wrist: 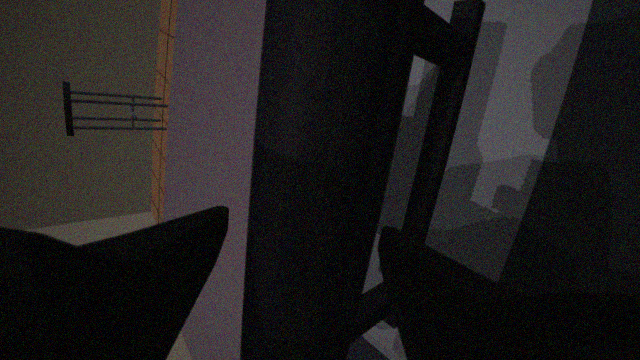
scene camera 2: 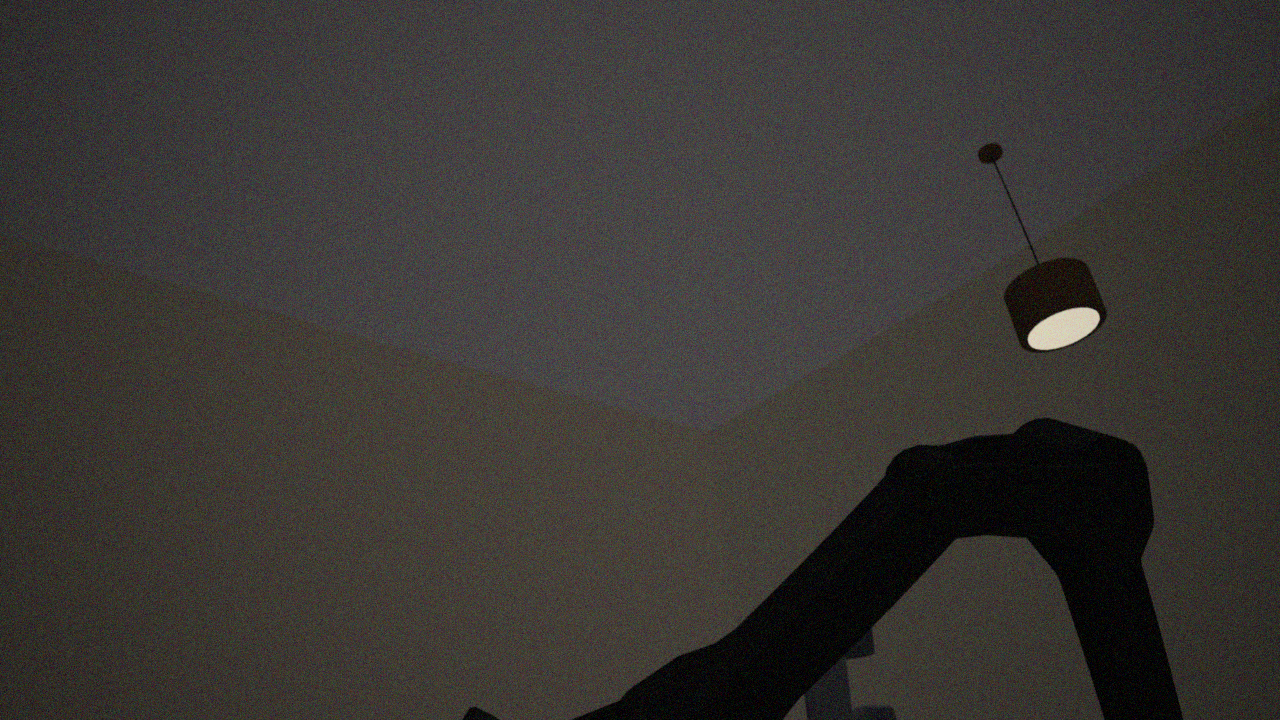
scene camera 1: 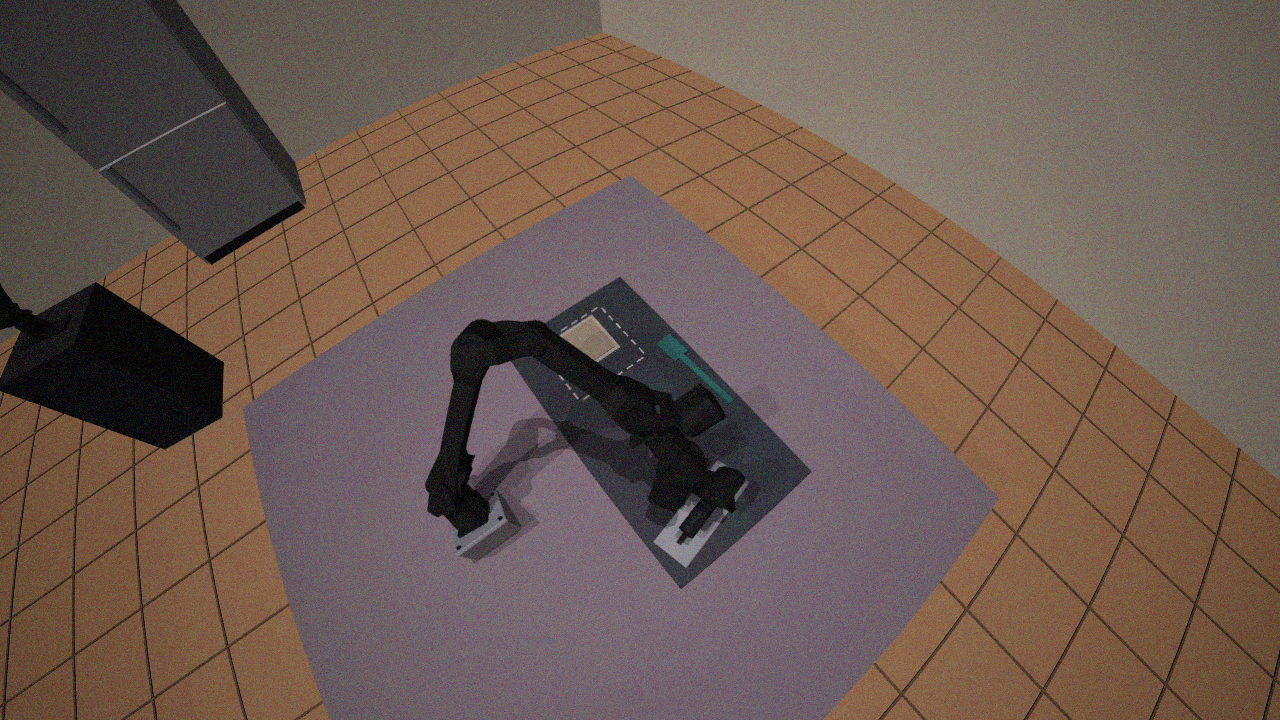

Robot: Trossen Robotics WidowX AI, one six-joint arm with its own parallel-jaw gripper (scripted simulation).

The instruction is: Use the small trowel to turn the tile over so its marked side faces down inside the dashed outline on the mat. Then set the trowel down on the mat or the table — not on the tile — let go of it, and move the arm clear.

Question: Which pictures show my gripper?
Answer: The wrist view and scene camera 1 only.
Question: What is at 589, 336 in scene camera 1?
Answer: A tan tile.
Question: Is my gripper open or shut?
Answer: Open.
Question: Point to a teal T-shaped piece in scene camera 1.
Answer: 669, 345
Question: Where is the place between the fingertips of my gripper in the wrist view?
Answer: At 305, 228
